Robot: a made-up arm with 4 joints.
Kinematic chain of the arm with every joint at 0, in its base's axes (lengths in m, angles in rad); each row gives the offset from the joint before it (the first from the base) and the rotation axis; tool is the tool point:
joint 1: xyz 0 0 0.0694 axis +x
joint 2: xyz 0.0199 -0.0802 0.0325 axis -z
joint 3: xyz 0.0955 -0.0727 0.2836 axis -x
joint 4: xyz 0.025 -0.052 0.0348 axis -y
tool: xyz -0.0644 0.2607 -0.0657
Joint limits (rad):
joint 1: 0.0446..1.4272
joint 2: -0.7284..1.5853
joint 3: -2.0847..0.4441
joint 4: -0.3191..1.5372
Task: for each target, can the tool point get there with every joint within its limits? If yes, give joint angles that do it. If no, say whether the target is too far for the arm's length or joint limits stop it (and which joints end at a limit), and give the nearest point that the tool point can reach.
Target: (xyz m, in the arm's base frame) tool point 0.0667 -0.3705 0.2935
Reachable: yes | joints 1.1008 -0.1384 -0.7491 0.0834
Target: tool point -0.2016 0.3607 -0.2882
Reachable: no: joint limits stop it (at a limit: joint 1, joint 2, joint 3) | nearest point 0.0486 0.0597 0.2470 | short by 0.663 m
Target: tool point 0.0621 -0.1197 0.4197
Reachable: yes | joints 0.5469 -0.3310 -0.4592 0.4601
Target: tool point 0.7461 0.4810 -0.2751
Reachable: no: too far | nearest point 0.1882 0.0373 0.2690 | short by 0.897 m
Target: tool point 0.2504 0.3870 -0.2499
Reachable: no: joint limits stop it (at a limit: joint 1, joint 3) | nearest point 0.1094 0.0870 0.2621 | short by 0.610 m
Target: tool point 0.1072 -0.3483 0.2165
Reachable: yes | joints 1.2543 0.2467 -0.4444 0.0195
